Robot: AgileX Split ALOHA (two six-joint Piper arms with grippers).
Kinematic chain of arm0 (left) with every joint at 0, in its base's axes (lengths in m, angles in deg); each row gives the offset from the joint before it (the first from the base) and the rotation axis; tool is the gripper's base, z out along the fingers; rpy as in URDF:
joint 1: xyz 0 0 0.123 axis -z
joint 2: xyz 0 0 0 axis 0.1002 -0.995 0
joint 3: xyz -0.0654 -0.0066 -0.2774 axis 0.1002 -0.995 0
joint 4: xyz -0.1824 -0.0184 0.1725 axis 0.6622 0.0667 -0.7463
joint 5: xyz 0 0 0 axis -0.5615 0.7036 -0.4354
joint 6: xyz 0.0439 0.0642 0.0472 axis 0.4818 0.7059 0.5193
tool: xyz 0 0 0 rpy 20.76 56.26 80.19
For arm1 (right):
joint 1: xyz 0 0 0.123 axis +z
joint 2: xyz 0 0 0 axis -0.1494 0.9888 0
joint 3: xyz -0.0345 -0.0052 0.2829 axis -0.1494 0.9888 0
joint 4: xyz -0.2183 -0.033 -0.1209 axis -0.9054 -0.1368 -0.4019
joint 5: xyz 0 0 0 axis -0.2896 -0.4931 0.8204
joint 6: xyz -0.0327 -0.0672 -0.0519 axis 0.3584 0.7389 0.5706
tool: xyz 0 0 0 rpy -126.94 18.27 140.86
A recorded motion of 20 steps. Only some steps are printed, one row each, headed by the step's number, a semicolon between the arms.
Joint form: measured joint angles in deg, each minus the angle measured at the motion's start. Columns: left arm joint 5, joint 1, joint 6, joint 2, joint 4, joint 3; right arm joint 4, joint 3, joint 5, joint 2, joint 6, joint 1.
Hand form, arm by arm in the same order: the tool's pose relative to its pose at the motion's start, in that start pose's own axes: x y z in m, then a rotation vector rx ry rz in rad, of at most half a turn. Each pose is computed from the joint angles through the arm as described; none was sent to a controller.
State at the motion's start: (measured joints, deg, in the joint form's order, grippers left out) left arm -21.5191 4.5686 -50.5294 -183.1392 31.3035 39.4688; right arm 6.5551 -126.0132 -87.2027 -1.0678 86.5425 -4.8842
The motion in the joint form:
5: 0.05 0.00 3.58 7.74 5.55 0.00; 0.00 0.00 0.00 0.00 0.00 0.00
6: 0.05 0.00 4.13 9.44 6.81 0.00; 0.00 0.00 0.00 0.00 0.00 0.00
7: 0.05 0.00 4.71 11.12 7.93 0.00; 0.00 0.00 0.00 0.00 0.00 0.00
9: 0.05 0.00 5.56 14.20 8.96 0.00; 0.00 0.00 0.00 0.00 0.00 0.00
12: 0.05 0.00 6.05 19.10 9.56 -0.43; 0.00 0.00 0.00 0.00 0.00 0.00
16: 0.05 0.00 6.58 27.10 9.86 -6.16; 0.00 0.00 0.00 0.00 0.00 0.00
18: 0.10 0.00 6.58 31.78 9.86 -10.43; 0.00 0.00 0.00 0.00 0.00 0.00
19: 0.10 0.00 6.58 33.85 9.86 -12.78; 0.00 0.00 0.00 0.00 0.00 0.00
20: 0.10 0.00 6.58 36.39 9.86 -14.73; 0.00 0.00 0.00 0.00 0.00 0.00
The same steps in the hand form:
5: 0.0152 0.0002 -0.0490 0.0939 -0.1259 0.0103; 0.0000 0.0000 0.0000 0.0000 0.0000 0.0000
6: 0.0193 0.0002 -0.0595 0.1151 -0.1544 0.0097; 0.0000 0.0000 0.0000 0.0000 0.0000 0.0000
7: 0.0237 0.0003 -0.0698 0.1338 -0.1830 0.0111; 0.0000 0.0000 0.0000 0.0000 0.0000 0.0000
9: 0.0324 0.0021 -0.0883 0.1510 -0.2367 0.0160; 0.0000 0.0000 0.0000 0.0000 0.0000 0.0000
12: 0.0488 0.0060 -0.1143 0.1618 -0.3147 0.0155; 0.0000 0.0000 0.0000 0.0000 0.0000 0.0000
16: 0.0852 0.0096 -0.1285 0.1662 -0.3548 0.0204; 0.0000 0.0000 0.0000 0.0000 0.0000 0.0000
18: 0.1080 0.0109 -0.1297 0.1663 -0.3610 0.0199; 0.0000 0.0000 0.0000 0.0000 0.0000 0.0000
19: 0.1186 0.0111 -0.1274 0.1662 -0.3562 0.0203; 0.0000 0.0000 0.0000 0.0000 0.0000 0.0000
20: 0.1304 0.0119 -0.1286 0.1663 -0.3664 0.0195; 0.0000 0.0000 0.0000 0.0000 0.0000 0.0000

